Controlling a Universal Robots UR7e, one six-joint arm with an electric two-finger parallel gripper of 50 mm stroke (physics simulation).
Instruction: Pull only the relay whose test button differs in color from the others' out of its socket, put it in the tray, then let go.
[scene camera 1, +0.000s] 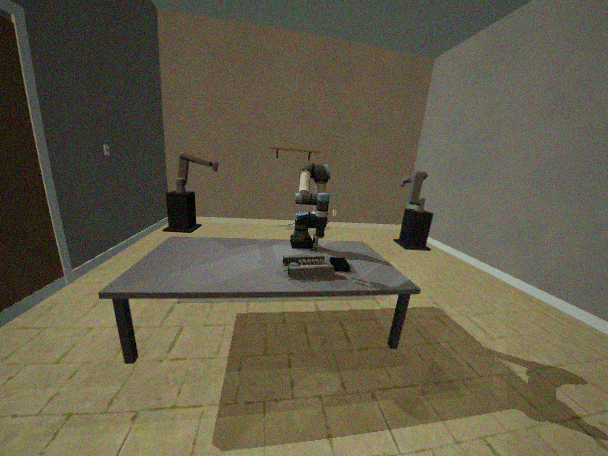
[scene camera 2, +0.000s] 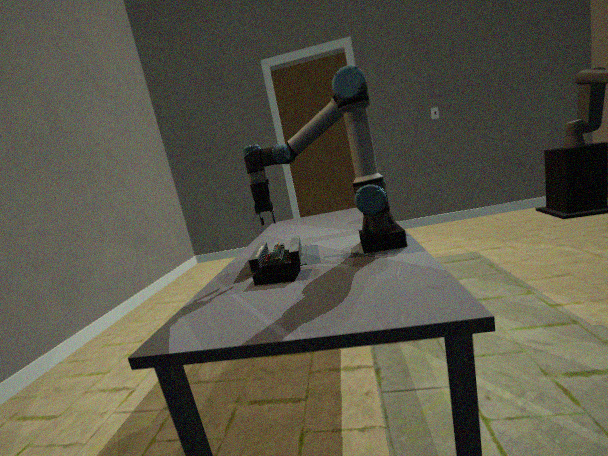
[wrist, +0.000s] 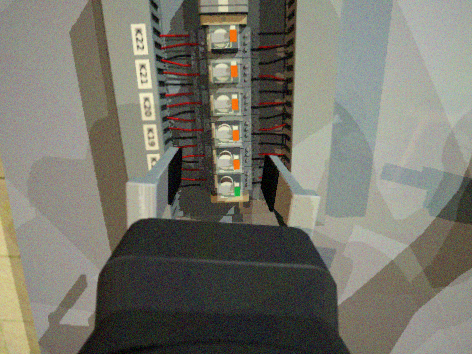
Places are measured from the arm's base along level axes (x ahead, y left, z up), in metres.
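Pixels of known places: gripper, between the fingertips: (scene camera 1: 315, 244) (scene camera 2: 269, 224) (wrist: 222, 168); arm's base, origin of its link: (scene camera 1: 300, 238) (scene camera 2: 379, 230).
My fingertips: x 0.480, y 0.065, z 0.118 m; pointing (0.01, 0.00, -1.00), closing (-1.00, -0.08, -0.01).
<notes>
For each thing: its top centre in the pictures, then the offset to it from my fingertips. "spot": a spot on its surface instead. Level surfaces: height alone.
- relay with the green test button, centre of its top: (wrist: 229, 192) 0.058 m left, 0.017 m back, 0.113 m down
- black tray, a spot on its surface: (scene camera 2: 276, 273) spot: 0.163 m left, 0.045 m back, 0.180 m down
- grey table, height of its surface: 0.182 m down
The relay with the green test button (wrist: 226, 186) sits in its socket at the lower end of the row in the wrist view. Several relays with orange buttons (wrist: 226, 103) sit in line above it. My gripper (scene camera 1: 316, 244) (scene camera 2: 268, 222) (wrist: 222, 168) is open and empty, pointing down above the relay panel (scene camera 1: 311, 272) (scene camera 2: 296, 247) (wrist: 116, 75). In the wrist view its fingers appear on either side of the green-button relay, with height between them and it. The black tray (scene camera 1: 340, 264) (scene camera 2: 276, 273) stands beside the panel's end; it does not show in the wrist view.
Raised wiring ducts (wrist: 112, 50) (wrist: 309, 100) flank the relay row, with red and black wires running to it. The left one bears labels K22 to K19 and one partly hidden. Grey terminal blocks (wrist: 223, 6) sit past the K22 end. The panel stands on the grey table (scene camera 1: 210, 272) (scene camera 2: 400, 285).
</notes>
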